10 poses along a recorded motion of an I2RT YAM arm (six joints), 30 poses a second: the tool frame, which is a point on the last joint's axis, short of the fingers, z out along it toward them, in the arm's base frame.
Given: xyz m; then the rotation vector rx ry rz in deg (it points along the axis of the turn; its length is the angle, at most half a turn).
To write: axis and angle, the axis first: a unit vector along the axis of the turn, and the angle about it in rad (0 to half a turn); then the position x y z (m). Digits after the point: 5 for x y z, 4 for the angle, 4 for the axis.
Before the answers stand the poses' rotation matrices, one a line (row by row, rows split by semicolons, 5 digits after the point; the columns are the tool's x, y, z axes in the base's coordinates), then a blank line. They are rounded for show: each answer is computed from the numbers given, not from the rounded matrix.
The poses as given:
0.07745, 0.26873, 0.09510, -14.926, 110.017, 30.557
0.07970, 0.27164, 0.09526, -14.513, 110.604, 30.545
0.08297, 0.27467, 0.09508, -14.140, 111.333, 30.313
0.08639, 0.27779, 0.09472, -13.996, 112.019, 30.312
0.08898, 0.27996, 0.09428, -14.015, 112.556, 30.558
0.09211, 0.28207, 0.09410, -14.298, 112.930, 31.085
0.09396, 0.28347, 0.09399, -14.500, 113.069, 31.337
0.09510, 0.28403, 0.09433, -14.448, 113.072, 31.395
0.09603, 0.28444, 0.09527, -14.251, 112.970, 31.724
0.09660, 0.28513, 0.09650, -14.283, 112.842, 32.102
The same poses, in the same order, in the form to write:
-0.40110 -0.41667 0.81579; 0.06372 0.87571 0.47861; -0.91382 0.24395 -0.32469
-0.41044 -0.41001 0.81451; 0.06610 0.87749 0.47502; -0.90949 0.24880 -0.33306
-0.42094 -0.40188 0.81321; 0.06586 0.88059 0.46927; -0.90470 0.25109 -0.34421
-0.43144 -0.39793 0.80964; 0.06464 0.88152 0.46771; -0.89982 0.25412 -0.35460
-0.44047 -0.39786 0.80479; 0.06376 0.88031 0.47009; -0.89550 0.25837 -0.36239
-0.44789 -0.40300 0.79811; 0.06219 0.87645 0.47746; -0.89192 0.26349 -0.36749
-0.45076 -0.40633 0.79481; 0.06078 0.87436 0.48146; -0.89057 0.26533 -0.36943
-0.45110 -0.40608 0.79474; 0.06179 0.87414 0.48172; -0.89033 0.26641 -0.36924
-0.45118 -0.40621 0.79463; 0.06684 0.87252 0.48398; -0.88993 0.27148 -0.36651
-0.45083 -0.40930 0.79324; 0.06953 0.86987 0.48836; -0.88990 0.27532 -0.36370

-0.1296, 0.9554, 0.2654, 2.0098, 0.07745, 0.26873, 0.09510
-0.1255, 0.9563, 0.2641, 2.0186, 0.07970, 0.27164, 0.09526
-0.1216, 0.9577, 0.2608, 2.0289, 0.08297, 0.27467, 0.09508
-0.1197, 0.9583, 0.2593, 2.0401, 0.08639, 0.27779, 0.09472
-0.1193, 0.9582, 0.2601, 2.0502, 0.08898, 0.27996, 0.09428
-0.1212, 0.9570, 0.2634, 2.0595, 0.09211, 0.28207, 0.09410
-0.1226, 0.9564, 0.2651, 2.0634, 0.09396, 0.28347, 0.09399
-0.1222, 0.9563, 0.2655, 2.0636, 0.09510, 0.28403, 0.09433
-0.1206, 0.9557, 0.2684, 2.0630, 0.09603, 0.28444, 0.09527
-0.1209, 0.9548, 0.2716, 2.0627, 0.09660, 0.28513, 0.09650

